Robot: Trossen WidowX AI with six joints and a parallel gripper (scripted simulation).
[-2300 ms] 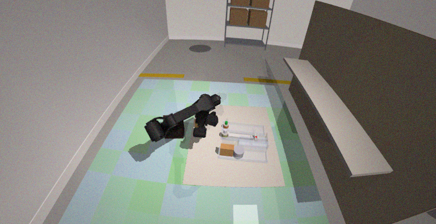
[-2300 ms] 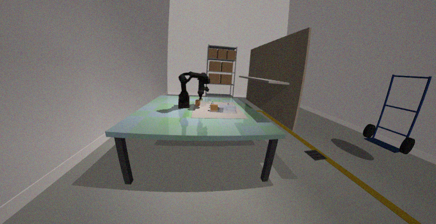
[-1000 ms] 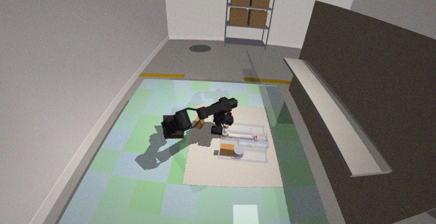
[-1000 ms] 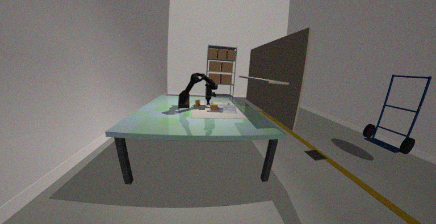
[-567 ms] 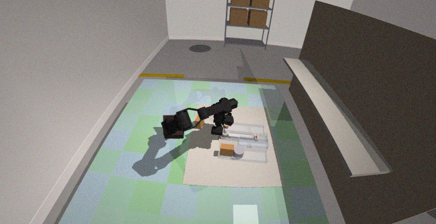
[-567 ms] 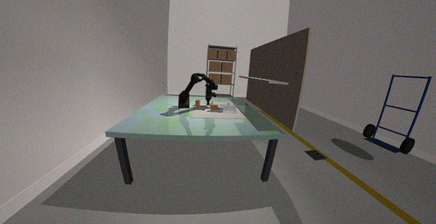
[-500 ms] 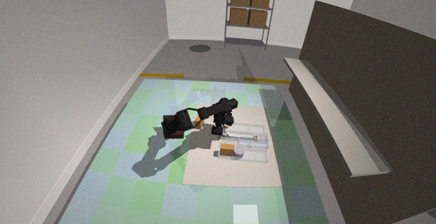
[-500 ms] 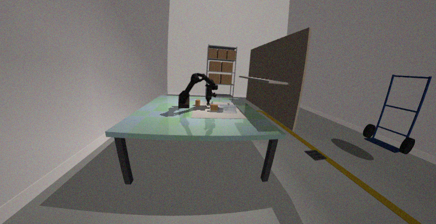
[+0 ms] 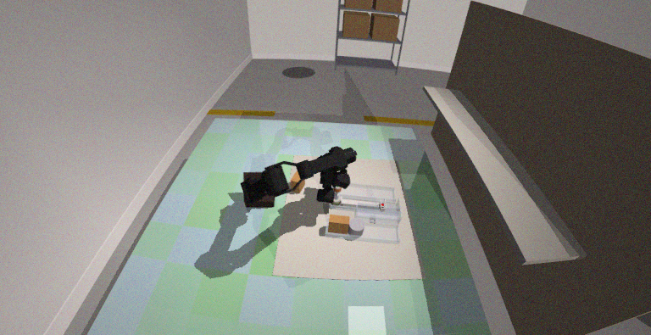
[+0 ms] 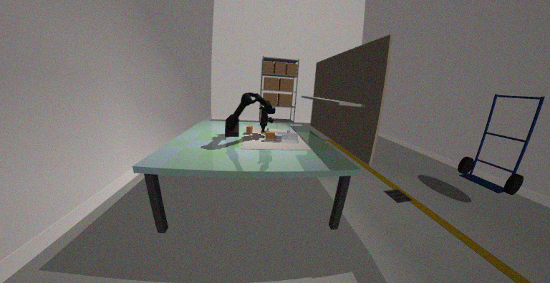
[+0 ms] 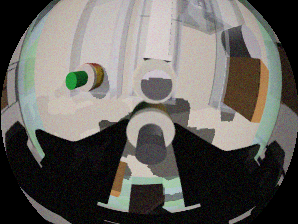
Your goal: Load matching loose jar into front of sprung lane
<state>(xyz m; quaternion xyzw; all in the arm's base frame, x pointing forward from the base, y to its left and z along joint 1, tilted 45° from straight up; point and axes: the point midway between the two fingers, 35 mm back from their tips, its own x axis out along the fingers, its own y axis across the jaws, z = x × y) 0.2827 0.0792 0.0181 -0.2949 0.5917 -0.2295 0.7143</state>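
My gripper tip is 13 cm to the left of the brown box, 6 cm short of it and 1 cm above it. Also, from my gripper tip: clear lane rack 19 cm ahead, 3 cm below, 2 cm to the right; then grey can 13 cm ahead, 12 cm to the right, 2 cm below; then red part 23 cm ahead, 3 cm to the right, 2 cm above.
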